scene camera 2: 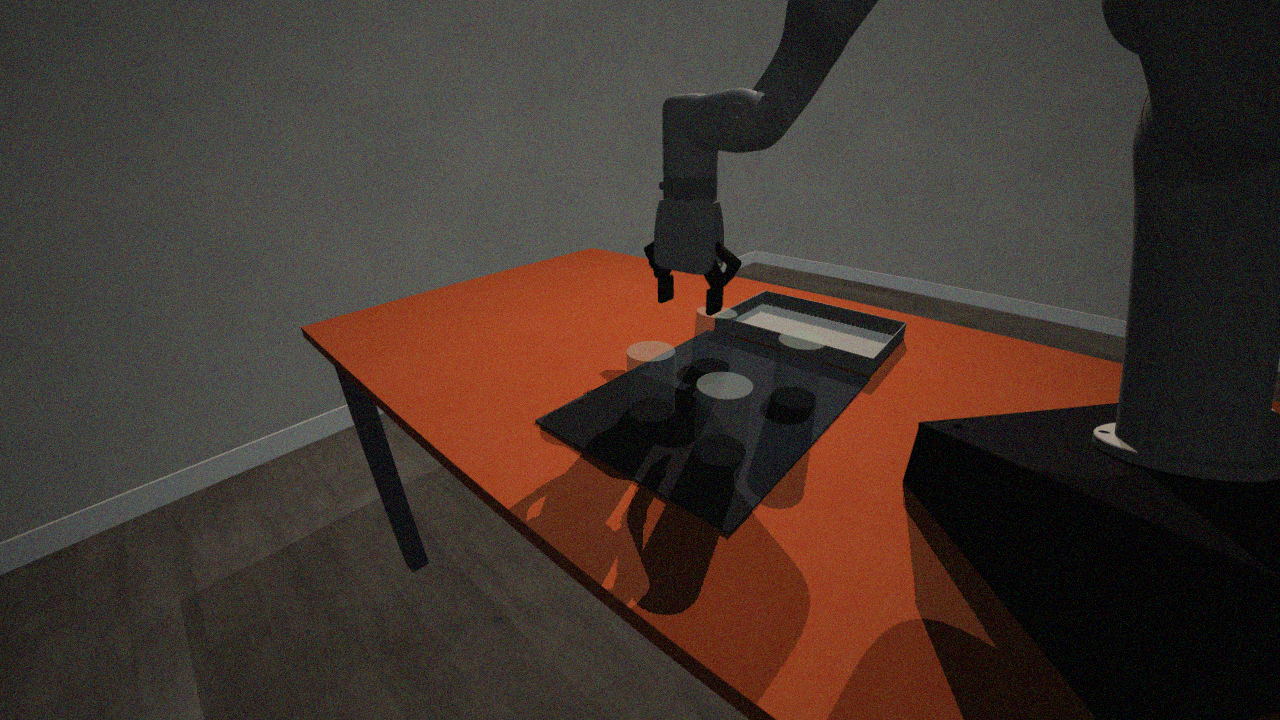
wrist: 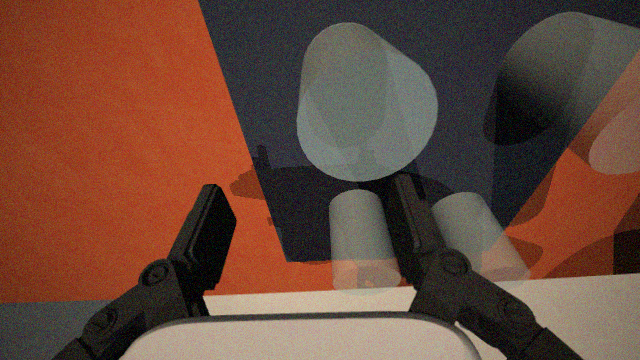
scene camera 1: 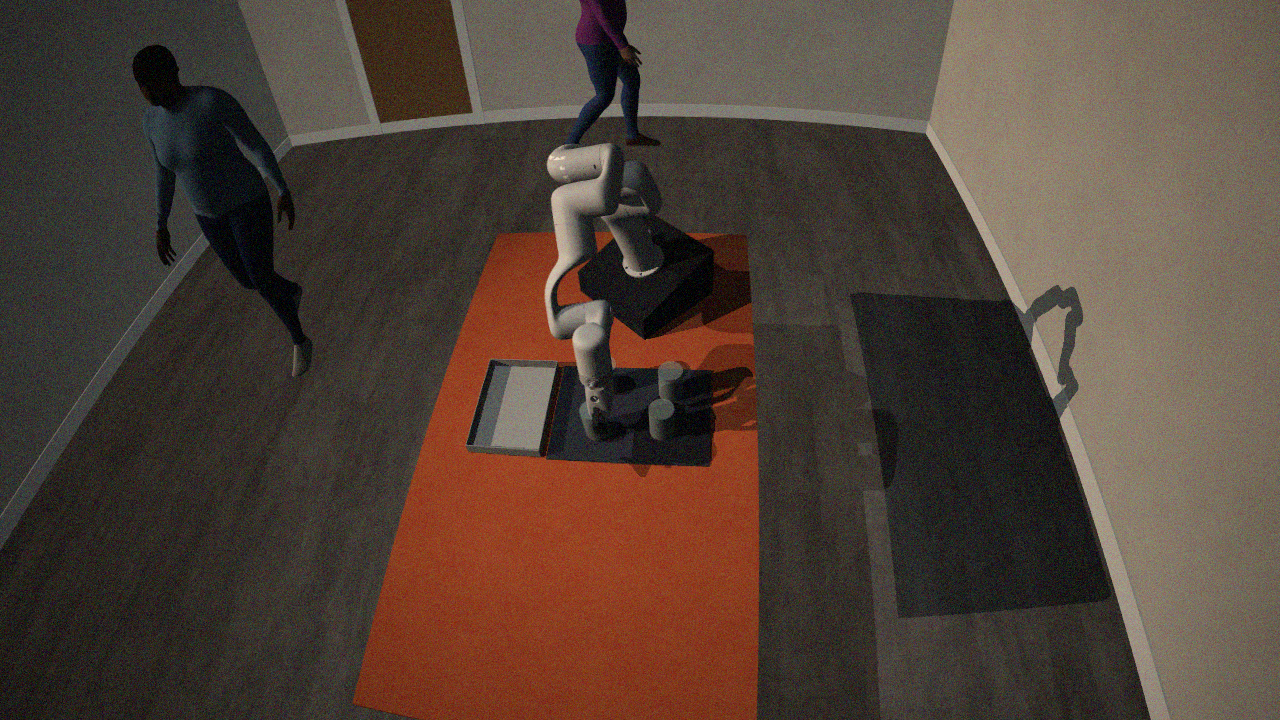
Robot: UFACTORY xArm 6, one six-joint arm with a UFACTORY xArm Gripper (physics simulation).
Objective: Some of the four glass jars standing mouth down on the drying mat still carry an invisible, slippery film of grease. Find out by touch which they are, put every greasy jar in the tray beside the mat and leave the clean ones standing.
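Frame: origin at the arm's base, x ahead, y left, z up, level; metres.
Where they show: gripper, fingertip midpoint: (scene camera 2: 688,306) (wrist: 307,198) (scene camera 1: 603,417); arm's base, link origin: (scene camera 2: 1182,453) (scene camera 1: 643,261).
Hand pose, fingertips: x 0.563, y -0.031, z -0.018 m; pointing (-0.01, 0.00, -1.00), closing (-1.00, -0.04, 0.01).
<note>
Things, the pixels of their top centre, and the offset from my fingertips. Level surfaces: height alone.
- front left jar, top centre: (wrist: 364,138) (scene camera 2: 715,310) (scene camera 1: 593,408) 0.031 m right, 0.028 m back, 0.008 m down
- front right jar, top centre: (wrist: 366,282) (scene camera 2: 650,350) (scene camera 1: 661,409) 0.135 m left, 0.046 m back, 0.013 m down
- back right jar, top centre: (scene camera 2: 724,384) (wrist: 493,282) (scene camera 1: 670,370) 0.145 m left, 0.171 m back, 0.013 m down
- back left jar, top centre: (scene camera 2: 802,340) 0.029 m right, 0.177 m back, 0.013 m down
- dark mat, surface height: 0.104 m down
- tray, top centre: (scene camera 2: 810,318) (scene camera 1: 512,401) 0.269 m right, 0.080 m back, 0.077 m down
- orange table, surface height: 0.107 m down
My gripper (scene camera 1: 597,419) (scene camera 2: 689,306) (wrist: 307,198) is open, with nothing between its fingers. It hangs low beside the top of the front left jar (scene camera 1: 586,424) (scene camera 2: 704,322) (wrist: 365,110); I cannot tell whether a finger touches it. The front right jar (scene camera 1: 661,419) (scene camera 2: 650,376) (wrist: 357,230), the back right jar (scene camera 1: 671,380) (scene camera 2: 724,407) (wrist: 467,225) and the back left jar (scene camera 2: 799,343) (wrist: 560,65) stand mouth down on the dark mat (scene camera 1: 626,450) (scene camera 2: 581,419) (wrist: 260,60). The arm mostly hides the back left jar in scene camera 1. No grease shows.
The tray (scene camera 1: 505,450) (scene camera 2: 832,310) lies left of the mat in scene camera 1, with no jar inside. The orange table (scene camera 1: 572,573) (scene camera 2: 447,358) surrounds them. The black base block (scene camera 1: 640,295) (scene camera 2: 1029,501) stands behind the mat. Two people (scene camera 1: 210,161) (scene camera 1: 608,76) are on the floor beyond the table.
</note>
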